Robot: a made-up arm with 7 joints. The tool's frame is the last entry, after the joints. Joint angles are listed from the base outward.
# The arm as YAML. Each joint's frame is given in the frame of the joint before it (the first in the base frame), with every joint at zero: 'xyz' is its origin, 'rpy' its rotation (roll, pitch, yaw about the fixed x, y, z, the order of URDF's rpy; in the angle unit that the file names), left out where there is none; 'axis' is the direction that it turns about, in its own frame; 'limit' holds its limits. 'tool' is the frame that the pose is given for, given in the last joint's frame.
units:
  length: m
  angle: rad
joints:
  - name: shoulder
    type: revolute
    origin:
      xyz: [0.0, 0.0, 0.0]
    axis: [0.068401, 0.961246, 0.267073]
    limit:
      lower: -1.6
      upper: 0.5
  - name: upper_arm
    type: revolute
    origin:
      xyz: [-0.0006, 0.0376, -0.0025]
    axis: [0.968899, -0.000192, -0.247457]
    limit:
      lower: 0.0
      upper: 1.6
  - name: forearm
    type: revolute
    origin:
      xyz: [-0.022, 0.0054, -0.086]
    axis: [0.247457, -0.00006, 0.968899]
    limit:
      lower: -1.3
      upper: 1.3
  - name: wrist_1
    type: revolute
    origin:
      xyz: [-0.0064, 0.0, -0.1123]
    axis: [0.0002, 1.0, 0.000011]
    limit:
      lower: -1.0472
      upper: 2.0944
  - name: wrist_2
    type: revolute
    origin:
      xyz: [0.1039, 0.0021, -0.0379]
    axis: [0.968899, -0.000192, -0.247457]
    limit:
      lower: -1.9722
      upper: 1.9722
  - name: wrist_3
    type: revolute
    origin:
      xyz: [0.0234, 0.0, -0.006]
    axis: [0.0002, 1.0, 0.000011]
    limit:
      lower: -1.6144
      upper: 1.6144
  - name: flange
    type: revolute
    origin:
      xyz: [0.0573, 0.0, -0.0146]
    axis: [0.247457, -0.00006, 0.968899]
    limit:
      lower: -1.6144
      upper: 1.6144
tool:
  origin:
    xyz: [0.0, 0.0, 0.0]
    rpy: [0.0, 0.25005, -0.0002]
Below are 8 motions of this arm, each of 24 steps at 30 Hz.
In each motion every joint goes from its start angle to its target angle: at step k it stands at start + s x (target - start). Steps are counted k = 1, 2, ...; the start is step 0. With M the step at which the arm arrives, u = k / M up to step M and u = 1 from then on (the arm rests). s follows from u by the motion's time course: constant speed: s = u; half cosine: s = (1 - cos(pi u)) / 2; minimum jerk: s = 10 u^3 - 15 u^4 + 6 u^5.
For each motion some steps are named. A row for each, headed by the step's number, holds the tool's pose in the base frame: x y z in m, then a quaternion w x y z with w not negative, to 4 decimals.
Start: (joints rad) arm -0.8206 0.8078 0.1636 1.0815 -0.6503 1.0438 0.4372
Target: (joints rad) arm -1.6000 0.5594 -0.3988 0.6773 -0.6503 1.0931 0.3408
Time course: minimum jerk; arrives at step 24
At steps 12, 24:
12: 0.3478 0.1532 -0.0965 0.8688 0.0338 0.4439 0.2168
24: 0.3747 0.0348 0.0265 0.9544 0.1655 0.2417 0.0585

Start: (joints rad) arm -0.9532 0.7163 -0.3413 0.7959 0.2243 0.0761 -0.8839
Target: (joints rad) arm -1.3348 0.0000 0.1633 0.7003 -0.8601 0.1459 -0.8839
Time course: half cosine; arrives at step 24
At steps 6, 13, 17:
6: 0.3537 0.1325 -0.1220 0.8400 0.3083 0.2152 -0.3913
13: 0.3773 0.0409 -0.0833 0.8710 -0.0160 -0.0272 -0.4903
17: 0.3790 -0.0102 -0.0562 0.8057 -0.2091 -0.1400 -0.5361

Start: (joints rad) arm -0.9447 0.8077 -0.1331 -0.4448 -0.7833 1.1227 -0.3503
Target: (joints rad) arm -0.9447 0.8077 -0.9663 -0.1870 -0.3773 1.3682 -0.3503
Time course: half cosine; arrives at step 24
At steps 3, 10, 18, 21, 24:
3: 0.2673 0.0618 -0.0177 0.8841 0.1812 0.1500 -0.4039
10: 0.2734 0.0490 -0.0685 0.8376 0.2562 0.2952 -0.3817
18: 0.2623 0.0473 -0.1407 0.7232 0.3904 0.4671 -0.3262
21: 0.2572 0.0498 -0.1554 0.6908 0.4234 0.4971 -0.3105
24: 0.2552 0.0509 -0.1604 0.6789 0.4352 0.5068 -0.3048

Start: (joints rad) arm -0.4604 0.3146 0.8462 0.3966 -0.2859 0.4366 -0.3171
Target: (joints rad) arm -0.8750 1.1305 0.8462 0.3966 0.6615 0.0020 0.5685
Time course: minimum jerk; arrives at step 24
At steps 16, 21, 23, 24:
16: 0.2024 0.3259 0.0333 0.6734 0.3389 -0.1917 0.6285
21: 0.1792 0.3248 0.0934 0.5132 0.4154 -0.2941 0.6910
23: 0.1770 0.3244 0.0979 0.4995 0.4204 -0.3017 0.6947
24: 0.1769 0.3244 0.0980 0.4989 0.4207 -0.3021 0.6949

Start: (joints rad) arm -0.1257 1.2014 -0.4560 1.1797 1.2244 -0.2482 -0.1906
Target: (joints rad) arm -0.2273 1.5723 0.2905 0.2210 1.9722 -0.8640 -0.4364
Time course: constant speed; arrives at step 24
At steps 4, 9, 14, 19, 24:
4: 0.0989 0.3652 -0.1727 0.1555 0.7434 0.5267 -0.3819
9: 0.1395 0.3535 -0.1384 0.1143 0.7905 0.4584 -0.3898
14: 0.1725 0.3372 -0.0942 0.0382 0.8327 0.4042 -0.3766
19: 0.1952 0.3161 -0.0435 0.0642 -0.8619 -0.3714 0.3392
24: 0.2061 0.2903 0.0097 0.1804 -0.8711 -0.3643 0.2757

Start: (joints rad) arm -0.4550 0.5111 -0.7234 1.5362 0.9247 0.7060 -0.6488
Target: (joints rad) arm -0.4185 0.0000 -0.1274 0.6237 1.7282 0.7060 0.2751
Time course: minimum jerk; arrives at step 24
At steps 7, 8, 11, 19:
7: 0.1260 0.2008 -0.3278 0.2148 0.6248 0.7303 -0.1737
8: 0.1334 0.1856 -0.3324 0.2436 0.6542 0.6930 -0.1798
11: 0.1608 0.1319 -0.3376 0.3507 0.7427 0.5453 -0.1676
19: 0.2144 0.0414 -0.2910 0.5268 0.8259 0.1923 0.0586

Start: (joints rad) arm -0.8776 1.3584 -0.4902 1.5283 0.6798 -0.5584 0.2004
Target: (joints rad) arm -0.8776 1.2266 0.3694 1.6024 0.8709 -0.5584 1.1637
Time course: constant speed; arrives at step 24
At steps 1, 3, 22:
1: 0.1796 0.3767 -0.0612 0.5587 0.7766 0.2766 0.0903
3: 0.1811 0.3758 -0.0621 0.5710 0.7753 0.2365 0.1303
22: 0.1910 0.3672 -0.0783 0.5550 0.6368 -0.0831 0.5287

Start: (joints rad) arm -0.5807 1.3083 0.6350 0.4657 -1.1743 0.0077 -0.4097
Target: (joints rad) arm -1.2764 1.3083 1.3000 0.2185 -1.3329 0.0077 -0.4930
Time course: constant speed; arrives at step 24
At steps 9, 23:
9: 0.1381 0.3220 0.1444 0.8029 -0.0462 -0.5941 -0.0126
23: 0.0299 0.3260 0.1599 0.4875 -0.0693 -0.8680 -0.0645

